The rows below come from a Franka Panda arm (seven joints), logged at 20 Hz.
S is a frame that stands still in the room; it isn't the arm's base.
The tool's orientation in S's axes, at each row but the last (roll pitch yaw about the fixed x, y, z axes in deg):
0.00, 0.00, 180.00
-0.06, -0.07, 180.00
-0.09, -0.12, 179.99
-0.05, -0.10, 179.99
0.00, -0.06, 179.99
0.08, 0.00, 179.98
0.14, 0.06, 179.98
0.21, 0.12, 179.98
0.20, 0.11, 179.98
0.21, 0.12, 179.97
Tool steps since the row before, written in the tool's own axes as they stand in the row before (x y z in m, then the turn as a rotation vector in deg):
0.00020, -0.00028, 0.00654, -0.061, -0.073, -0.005
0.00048, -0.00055, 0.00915, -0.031, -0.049, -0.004
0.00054, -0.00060, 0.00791, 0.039, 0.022, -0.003
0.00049, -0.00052, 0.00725, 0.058, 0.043, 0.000
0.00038, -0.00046, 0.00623, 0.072, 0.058, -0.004
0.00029, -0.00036, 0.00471, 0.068, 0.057, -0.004
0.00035, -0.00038, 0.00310, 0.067, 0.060, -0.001
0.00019, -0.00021, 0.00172, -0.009, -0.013, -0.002
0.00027, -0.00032, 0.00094, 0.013, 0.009, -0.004
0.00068, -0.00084, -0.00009, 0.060, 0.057, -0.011
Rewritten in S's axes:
-0.00020, 0.00028, 0.00654, 0.061, 0.073, -0.005
-0.00047, 0.00054, 0.00915, 0.031, 0.049, -0.004
-0.00052, 0.00059, 0.00791, -0.039, -0.022, -0.003
-0.00048, 0.00051, 0.00725, -0.058, -0.043, 0.000
-0.00037, 0.00046, 0.00623, -0.072, -0.058, -0.004
-0.00029, 0.00037, 0.00471, -0.068, -0.057, -0.004
-0.00035, 0.00039, 0.00310, -0.067, -0.060, -0.001
-0.00019, 0.00022, 0.00172, 0.009, 0.013, -0.002
-0.00027, 0.00032, 0.00094, -0.013, -0.009, -0.004
-0.00068, 0.00084, -0.00009, -0.060, -0.057, -0.011

